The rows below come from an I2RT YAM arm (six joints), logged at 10 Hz.
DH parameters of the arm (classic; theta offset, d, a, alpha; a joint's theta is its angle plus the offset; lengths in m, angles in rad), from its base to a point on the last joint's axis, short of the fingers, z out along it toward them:
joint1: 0 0.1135 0.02 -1.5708
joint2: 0 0 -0.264 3.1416
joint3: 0.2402 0 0.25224 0
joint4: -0.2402 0 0.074 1.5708
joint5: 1.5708 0 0 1.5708
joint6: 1.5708 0.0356 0 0
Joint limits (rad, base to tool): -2.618..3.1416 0..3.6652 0..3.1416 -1.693..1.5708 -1.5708..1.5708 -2.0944..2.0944
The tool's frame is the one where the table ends.
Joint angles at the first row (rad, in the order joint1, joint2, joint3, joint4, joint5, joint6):
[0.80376 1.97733 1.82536 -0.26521 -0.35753 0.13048]
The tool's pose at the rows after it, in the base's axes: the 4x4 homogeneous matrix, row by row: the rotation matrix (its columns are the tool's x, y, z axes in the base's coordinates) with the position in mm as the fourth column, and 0 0 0 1 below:
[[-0.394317 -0.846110 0.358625 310.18], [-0.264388 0.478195 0.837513 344.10], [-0.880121 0.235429 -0.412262 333.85], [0 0 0 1]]
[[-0.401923 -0.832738 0.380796 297.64], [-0.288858 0.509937 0.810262 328.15], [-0.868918 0.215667 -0.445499 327.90], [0 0 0 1]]
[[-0.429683 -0.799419 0.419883 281.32], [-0.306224 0.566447 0.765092 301.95], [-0.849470 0.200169 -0.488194 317.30], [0 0 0 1]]
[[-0.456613 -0.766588 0.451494 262.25], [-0.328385 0.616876 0.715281 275.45], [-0.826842 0.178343 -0.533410 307.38], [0 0 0 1]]
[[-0.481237 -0.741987 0.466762 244.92], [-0.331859 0.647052 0.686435 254.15], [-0.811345 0.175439 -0.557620 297.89], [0 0 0 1]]
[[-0.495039 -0.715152 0.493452 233.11], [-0.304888 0.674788 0.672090 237.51], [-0.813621 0.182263 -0.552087 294.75], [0 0 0 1]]
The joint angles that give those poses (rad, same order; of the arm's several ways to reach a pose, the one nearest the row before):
[0.81298 1.93752 1.77958 -0.29144 -0.32065 0.11052]
[0.81149 1.85941 1.66497 -0.28839 -0.28548 0.09672]
[0.80082 1.74749 1.50104 -0.27921 -0.23327 0.09811]
[0.79308 1.63392 1.35218 -0.29142 -0.18118 0.09665]
[0.78848 1.53733 1.22628 -0.28848 -0.15343 0.10888]
[0.78084 1.45900 1.13847 -0.27002 -0.13046 0.13339]

